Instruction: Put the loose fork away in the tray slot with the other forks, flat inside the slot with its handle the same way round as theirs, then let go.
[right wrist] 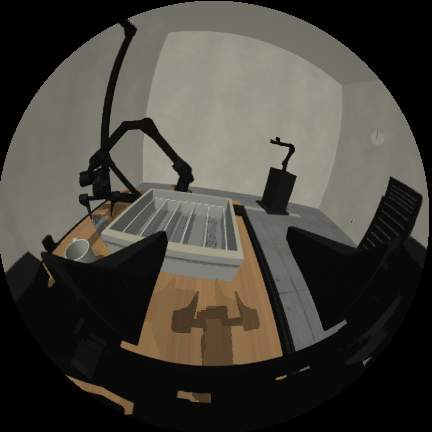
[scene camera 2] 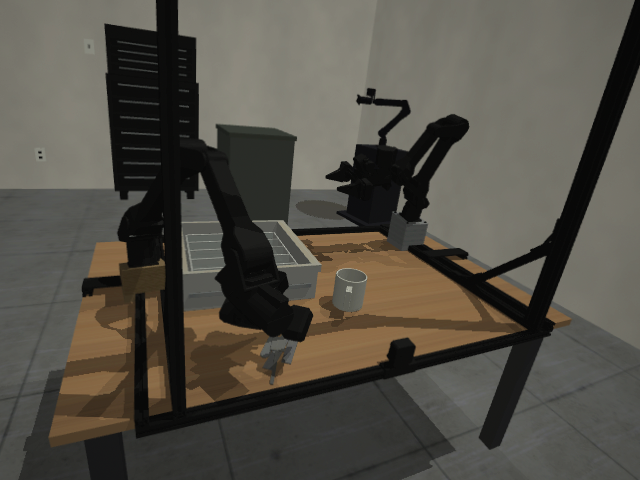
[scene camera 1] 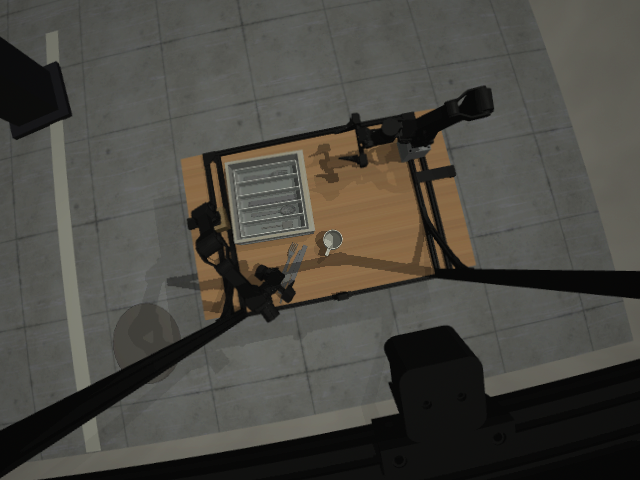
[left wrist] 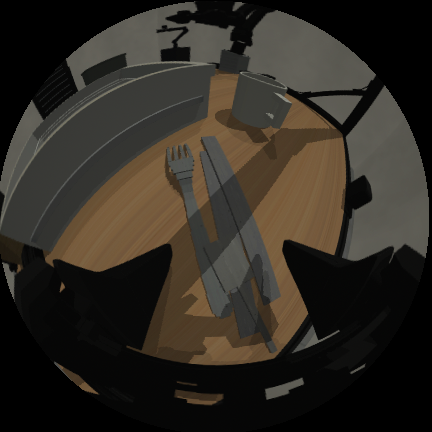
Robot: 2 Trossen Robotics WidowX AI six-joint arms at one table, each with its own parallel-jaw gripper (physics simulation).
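Note:
The loose fork (scene camera 1: 292, 250) (left wrist: 180, 167) lies on the table, tines toward the tray side, with its handle against other flatware. My left gripper (scene camera 1: 281, 283) (left wrist: 228, 248) is open and empty, above the handle ends; its fingers stand either side of them in the left wrist view. The grey tray (scene camera 1: 308, 191) (scene camera 2: 305, 284) (left wrist: 150, 100) (right wrist: 200, 254) has long slots with cutlery inside; which slot holds the forks is too small to tell. My right gripper (scene camera 1: 347, 138) (scene camera 2: 333, 182) (right wrist: 228, 235) is open and empty, raised beyond the tray's side.
A knife (scene camera 1: 299, 255) (left wrist: 255, 240) and another long flat piece lie close beside the fork, their handles bunched together. A grey mug (scene camera 1: 333, 238) (scene camera 2: 350, 291) (left wrist: 257, 100) (right wrist: 80, 250) stands near the tray's corner. Black frame rails run along the table edges.

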